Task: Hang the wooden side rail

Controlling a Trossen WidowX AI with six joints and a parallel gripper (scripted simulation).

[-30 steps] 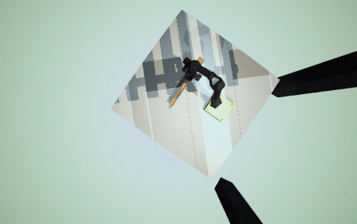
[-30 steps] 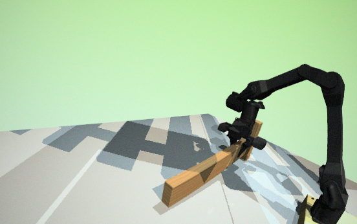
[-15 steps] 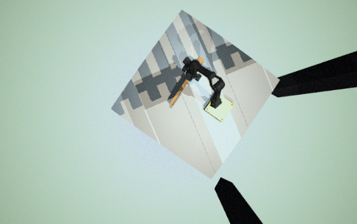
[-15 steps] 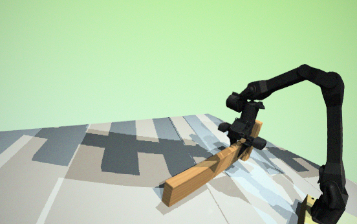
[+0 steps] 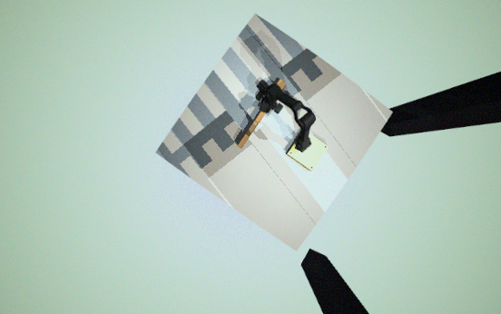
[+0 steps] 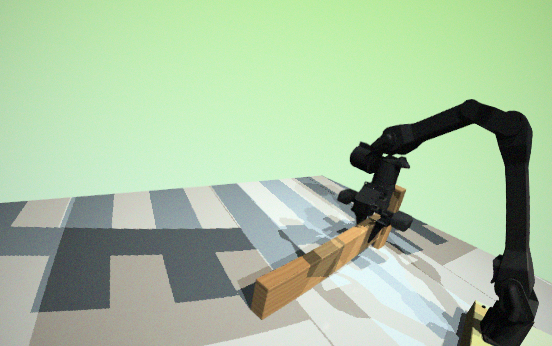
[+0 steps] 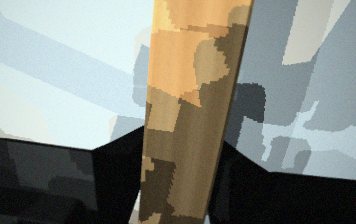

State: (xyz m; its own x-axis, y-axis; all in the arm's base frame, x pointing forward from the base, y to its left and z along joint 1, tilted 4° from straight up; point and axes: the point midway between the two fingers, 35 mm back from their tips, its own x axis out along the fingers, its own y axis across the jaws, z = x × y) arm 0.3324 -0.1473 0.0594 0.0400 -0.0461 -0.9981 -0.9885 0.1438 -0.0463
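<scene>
My gripper tip is now 12 cm to the left of the wooden headboard post, 4 cm below it and 2 cm past it.
</scene>
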